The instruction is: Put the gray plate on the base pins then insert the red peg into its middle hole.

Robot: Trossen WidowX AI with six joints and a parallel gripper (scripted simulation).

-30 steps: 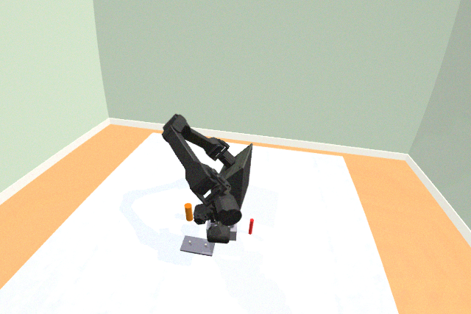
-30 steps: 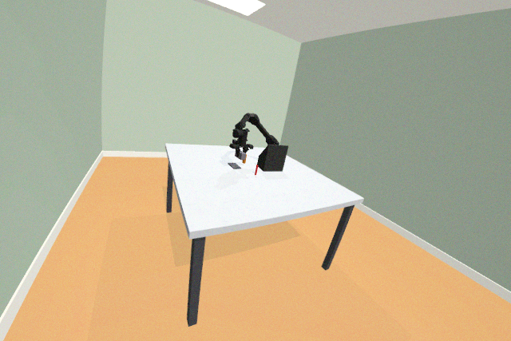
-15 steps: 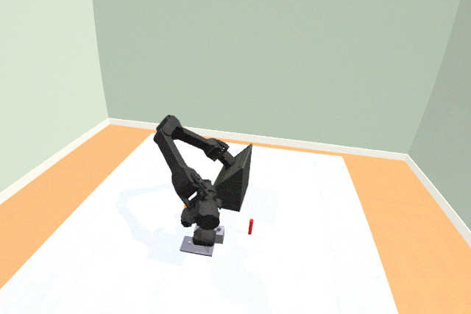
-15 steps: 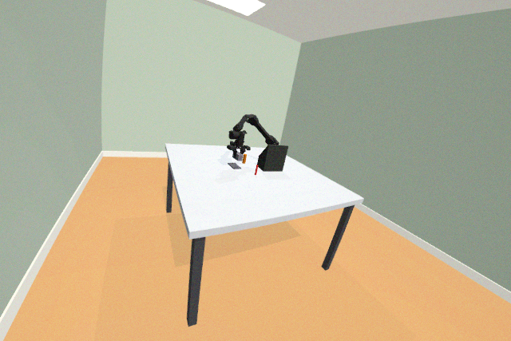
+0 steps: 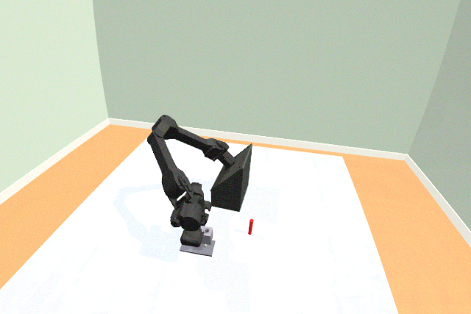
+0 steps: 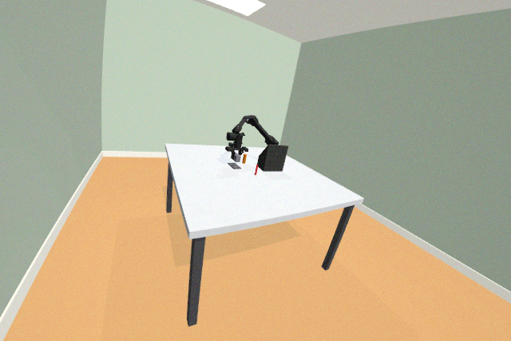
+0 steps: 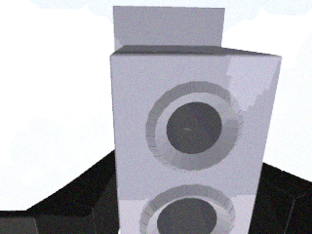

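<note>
Now: the gray base 1 cm to the right of my gripper tip and 6 cm below it. Round my gripper tip: orange cylinder (13 cm behind, 8 cm to the right, 3 cm below); then gray plate (3 cm above); then red peg (11 cm behind, 17 cm to the left, 3 cm below).
</note>
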